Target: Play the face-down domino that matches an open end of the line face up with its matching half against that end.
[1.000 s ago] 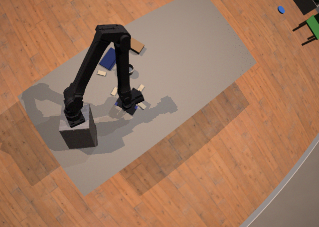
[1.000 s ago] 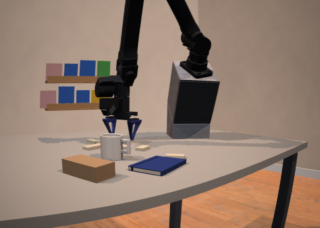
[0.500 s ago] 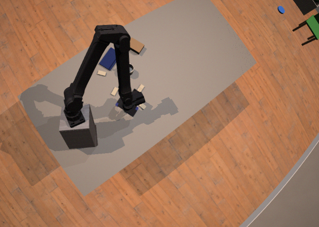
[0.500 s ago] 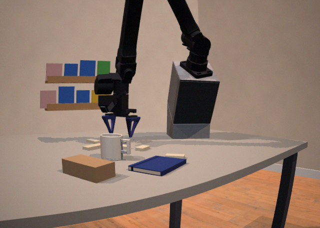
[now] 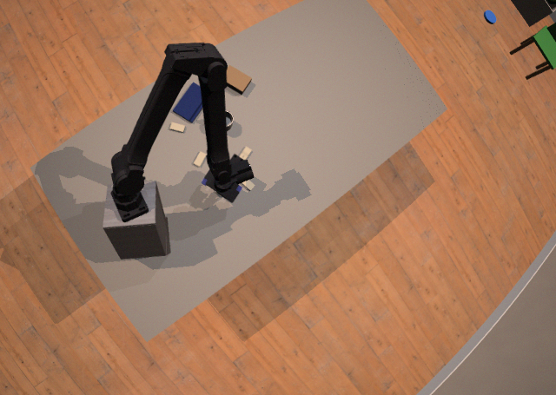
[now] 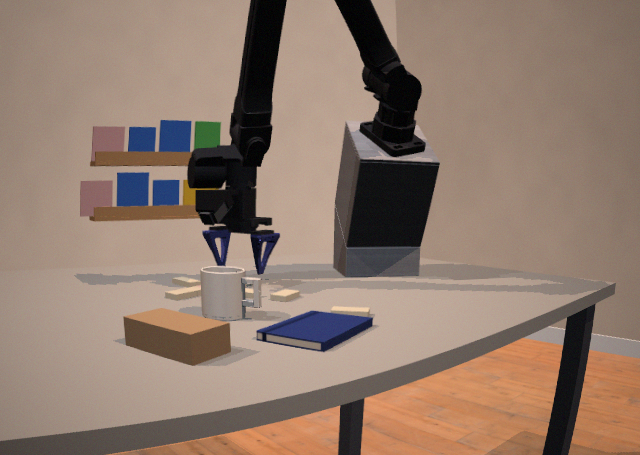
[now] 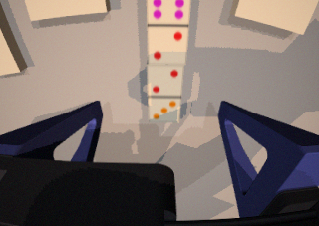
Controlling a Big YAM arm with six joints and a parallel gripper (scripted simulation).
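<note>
Now: hand 3 cm above the cream domino. Round my hand: blue book 4 cm ahead, 36 cm to the left, 3 cm below; then brown box 24 cm ahead, 38 cm to the left, 2 cm below; then white mug 12 cm ahead, 23 cm to the left.
</note>
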